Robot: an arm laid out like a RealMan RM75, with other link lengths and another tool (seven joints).
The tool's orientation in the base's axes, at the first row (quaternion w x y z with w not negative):
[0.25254 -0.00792 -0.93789 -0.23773]
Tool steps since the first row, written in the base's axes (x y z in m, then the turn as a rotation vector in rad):
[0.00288 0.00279 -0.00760 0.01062 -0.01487 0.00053]
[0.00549 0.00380 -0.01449 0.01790 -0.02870 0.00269]
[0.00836 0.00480 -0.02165 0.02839 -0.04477 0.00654]
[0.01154 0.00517 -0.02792 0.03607 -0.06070 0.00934]
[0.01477 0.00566 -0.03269 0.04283 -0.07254 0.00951]
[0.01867 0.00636 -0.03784 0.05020 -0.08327 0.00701]
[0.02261 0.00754 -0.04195 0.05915 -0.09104 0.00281]
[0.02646 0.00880 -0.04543 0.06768 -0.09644 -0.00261]
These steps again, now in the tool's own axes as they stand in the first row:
[-0.00643 -0.00050 0.00567 -0.00745 -0.01152 -0.01208]
[-0.01211 -0.00229 0.01013 -0.01131 -0.02185 -0.02337]
[-0.01814 -0.00418 0.01467 -0.01693 -0.03298 -0.03845]
[-0.02394 -0.00620 0.01811 -0.02062 -0.04484 -0.05135]
[-0.02909 -0.00743 0.02043 -0.02519 -0.05435 -0.05999]
[-0.03502 -0.00856 0.02282 -0.03168 -0.06398 -0.06638]
[-0.04055 -0.00880 0.02462 -0.04068 -0.07152 -0.07089]
[-0.04570 -0.00870 0.02602 -0.05014 -0.07755 -0.07322]

